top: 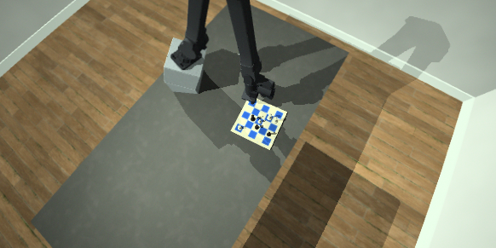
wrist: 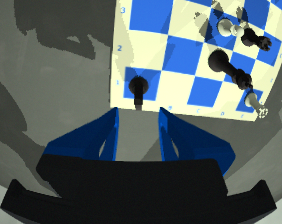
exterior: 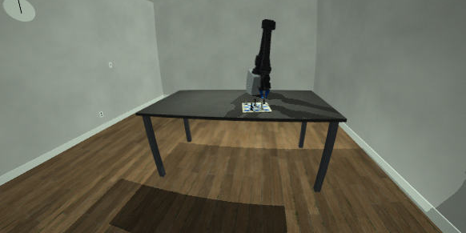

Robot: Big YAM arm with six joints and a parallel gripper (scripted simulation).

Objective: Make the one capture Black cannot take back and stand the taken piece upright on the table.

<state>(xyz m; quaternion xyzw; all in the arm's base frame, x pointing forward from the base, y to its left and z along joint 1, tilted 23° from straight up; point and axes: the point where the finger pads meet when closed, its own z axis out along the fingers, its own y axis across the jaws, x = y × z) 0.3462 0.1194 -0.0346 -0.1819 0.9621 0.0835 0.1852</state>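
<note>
The black piece lies 4 cm below my hand. Round my hand: cream chessboard (10 cm ahead, 5 cm to the right, 6 cm below); white piece (5 cm ahead, 15 cm to the right, 4 cm below).
</note>
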